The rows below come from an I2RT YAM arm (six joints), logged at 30 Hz.
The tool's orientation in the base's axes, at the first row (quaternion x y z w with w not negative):
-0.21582 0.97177 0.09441 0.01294
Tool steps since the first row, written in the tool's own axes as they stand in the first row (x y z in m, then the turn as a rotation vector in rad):
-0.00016 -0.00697 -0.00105 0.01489 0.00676 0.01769
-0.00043 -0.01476 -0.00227 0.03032 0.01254 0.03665
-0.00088 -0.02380 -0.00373 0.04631 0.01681 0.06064
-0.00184 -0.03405 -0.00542 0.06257 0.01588 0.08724
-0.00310 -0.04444 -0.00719 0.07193 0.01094 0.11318
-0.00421 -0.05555 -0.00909 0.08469 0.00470 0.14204
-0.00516 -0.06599 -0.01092 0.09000 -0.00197 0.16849
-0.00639 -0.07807 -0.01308 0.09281 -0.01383 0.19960
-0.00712 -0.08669 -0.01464 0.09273 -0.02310 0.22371
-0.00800 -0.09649 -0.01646 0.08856 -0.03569 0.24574
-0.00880 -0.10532 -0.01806 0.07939 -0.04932 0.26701
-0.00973 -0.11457 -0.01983 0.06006 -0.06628 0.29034
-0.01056 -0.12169 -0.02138 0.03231 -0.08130 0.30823
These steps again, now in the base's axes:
0.00310 -0.00633 -0.00020 -0.01663 0.00315 -0.01715
0.00665 -0.01337 -0.00037 -0.03335 0.00543 -0.03575
0.01090 -0.02150 -0.00051 -0.05002 0.00710 -0.05960
0.01612 -0.03053 -0.00061 -0.06478 0.00452 -0.08695
0.02167 -0.03957 -0.00064 -0.07159 0.00113 -0.11392
0.02739 -0.04935 -0.00068 -0.08097 -0.00428 -0.14421
0.03269 -0.05858 -0.00068 -0.08338 -0.00743 -0.17171
0.03893 -0.06921 -0.00063 -0.08141 -0.01326 -0.20455
0.04326 -0.07687 -0.00058 -0.07780 -0.01691 -0.22987
0.04822 -0.08556 -0.00048 -0.06906 -0.02220 -0.25346
0.05269 -0.09338 -0.00043 -0.05533 -0.02647 -0.27617
0.05747 -0.10155 -0.00027 -0.03101 -0.02907 -0.30082
0.06125 -0.10782 0.00004 0.00020 -0.02747 -0.31923

